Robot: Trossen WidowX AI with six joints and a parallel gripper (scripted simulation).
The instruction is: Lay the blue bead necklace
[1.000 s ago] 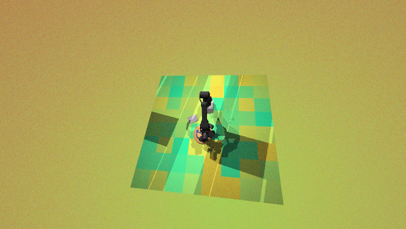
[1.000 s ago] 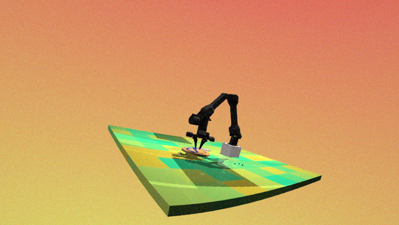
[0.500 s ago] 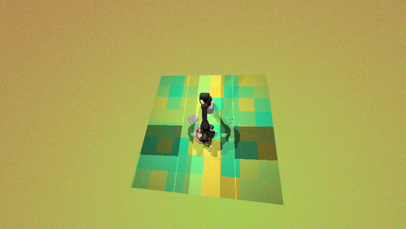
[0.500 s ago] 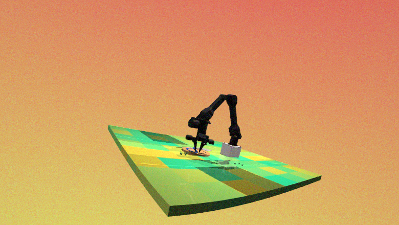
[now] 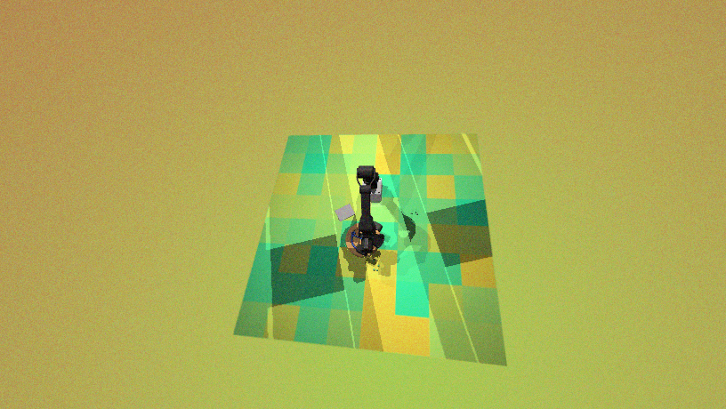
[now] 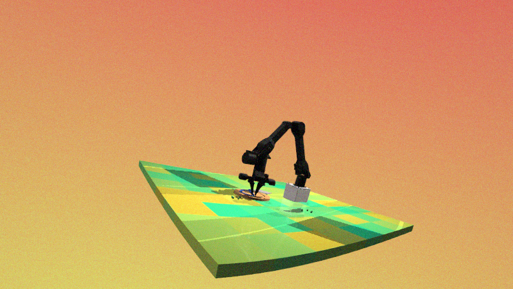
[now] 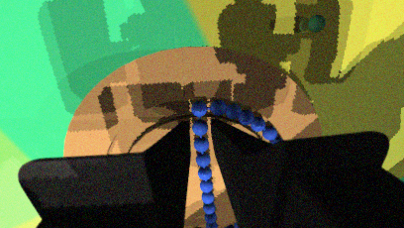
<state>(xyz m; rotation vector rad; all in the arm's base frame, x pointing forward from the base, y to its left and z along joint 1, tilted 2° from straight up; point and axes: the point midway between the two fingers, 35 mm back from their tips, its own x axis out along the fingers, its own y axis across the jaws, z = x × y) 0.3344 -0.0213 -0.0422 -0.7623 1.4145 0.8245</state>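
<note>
My gripper tip is 3 cm past the round bead board, 4 cm to the left of it and 1 cm above it. From my gripper tip the other things lie so: flat grey piece 21 cm behind, 15 cm to the right, 1 cm below.
</note>
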